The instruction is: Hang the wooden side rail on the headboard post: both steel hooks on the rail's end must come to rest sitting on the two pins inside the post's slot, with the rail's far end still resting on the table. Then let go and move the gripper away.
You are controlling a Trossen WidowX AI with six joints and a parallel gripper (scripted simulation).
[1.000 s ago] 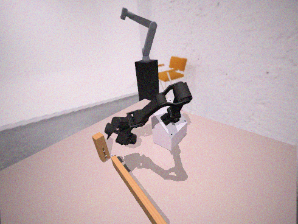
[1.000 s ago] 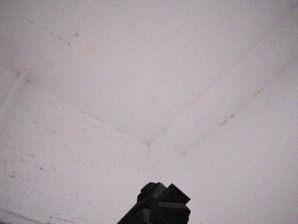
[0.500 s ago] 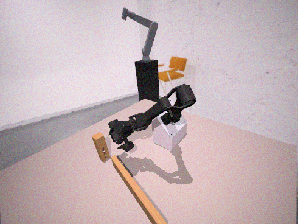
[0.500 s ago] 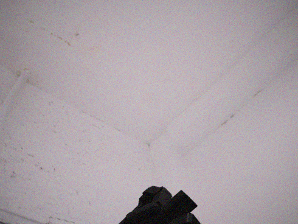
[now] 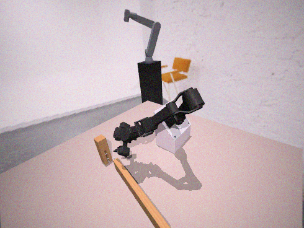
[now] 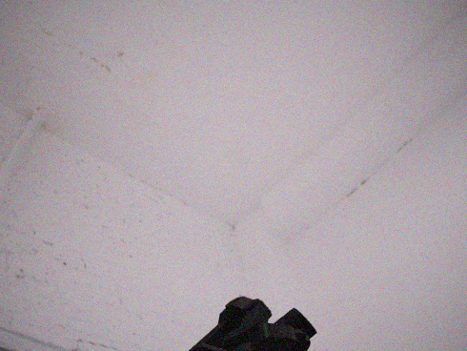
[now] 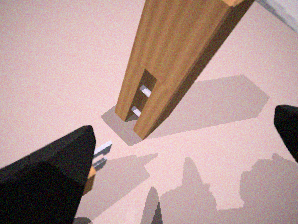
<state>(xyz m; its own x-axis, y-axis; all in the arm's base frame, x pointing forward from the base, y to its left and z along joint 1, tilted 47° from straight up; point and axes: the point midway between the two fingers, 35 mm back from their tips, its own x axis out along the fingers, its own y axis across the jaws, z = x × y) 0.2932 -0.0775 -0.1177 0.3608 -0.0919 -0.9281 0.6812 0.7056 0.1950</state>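
Right now my gripper tip is 70 mm to the left of the headboard post, 60 mm above it and 40 mm short of it.
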